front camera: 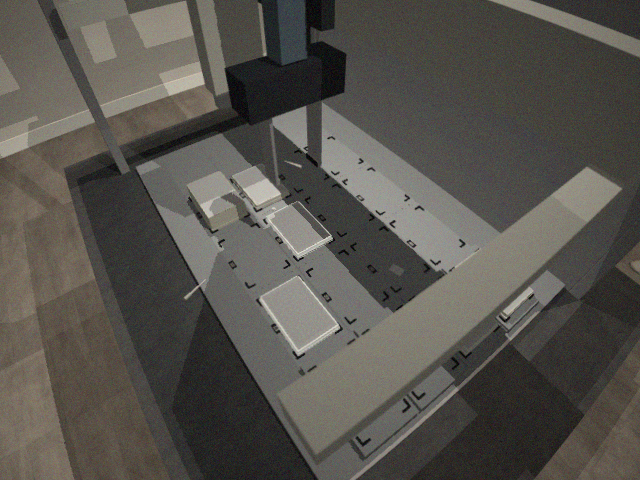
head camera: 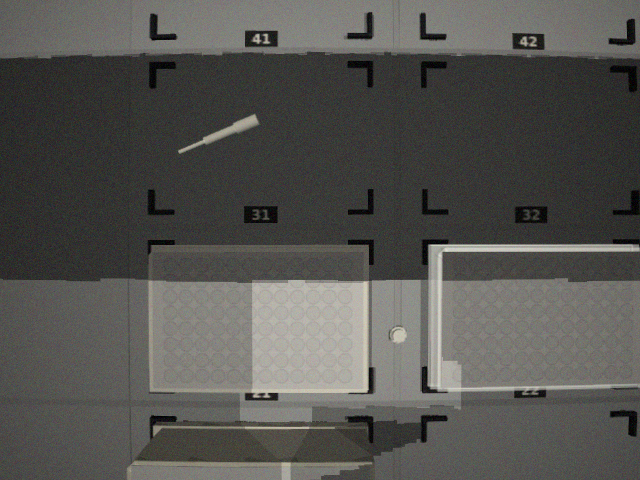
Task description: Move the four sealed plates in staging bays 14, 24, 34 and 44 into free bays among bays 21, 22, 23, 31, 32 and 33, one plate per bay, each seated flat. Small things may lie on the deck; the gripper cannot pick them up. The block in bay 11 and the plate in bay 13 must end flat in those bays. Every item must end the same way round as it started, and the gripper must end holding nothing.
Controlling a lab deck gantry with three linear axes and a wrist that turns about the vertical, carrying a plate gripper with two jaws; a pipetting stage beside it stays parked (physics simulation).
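Places are measured from the robot's base along level axes (x back, y right, z up), in centimetres.
Pixels of known places: gripper, between the fingertips: (front camera: 294, 170); robot's base, origin of its link: (front camera: 190, 198).
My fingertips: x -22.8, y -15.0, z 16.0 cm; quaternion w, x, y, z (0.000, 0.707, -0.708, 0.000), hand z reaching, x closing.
Observation:
Ahead of a thing's pixels: the offset from my fingertips to its top centre. "spot": to the spot under its first point.
My gripper (front camera: 295, 172) is open and empty, its jaws wide apart, raised around bays 21 and 31. It does not show in the head view. A cream-edged plate @(dx +16.4, dy +0.0, dz -14.5 cm) (front camera: 256, 186) (head camera: 258, 320) lies flat in bay 21. A white-rimmed plate @(dx +0.0, dy +0.0, dz -14.5 cm) (front camera: 299, 228) (head camera: 537, 320) lies flat in bay 22. The plate in bay 13 @(spot: dx -17.3, dy +11.0, dz -14.5 cm) (front camera: 299, 315) lies flat. The tall block @(dx +16.4, dy +10.7, dz -11.8 cm) (front camera: 214, 200) (head camera: 248, 472) stands in bay 11. A plate @(dx -32.8, dy -21.4, dz -13.1 cm) (front camera: 518, 303) partly shows at staging bay 44. The visible front parts of staging bays 14, 24 and 34 show no plate; the beam hides the rest.
A small pipette tip @(spot: dx +18.6, dy -10.7, dz -15.6 cm) (front camera: 293, 164) (head camera: 219, 134) lies in bay 31. A round cap @(dx +8.2, dy +1.1, dz -15.6 cm) (head camera: 398, 334) lies between bays 21 and 22. A flat chip @(dx -19.4, dy -9.8, dz -15.9 cm) (front camera: 395, 269) lies in bay 33. Another thin stick @(dx -1.0, dy +23.6, dz -15.4 cm) (front camera: 195, 289) lies at the deck's left edge. A beam (front camera: 444, 320) crosses above the staging bays.

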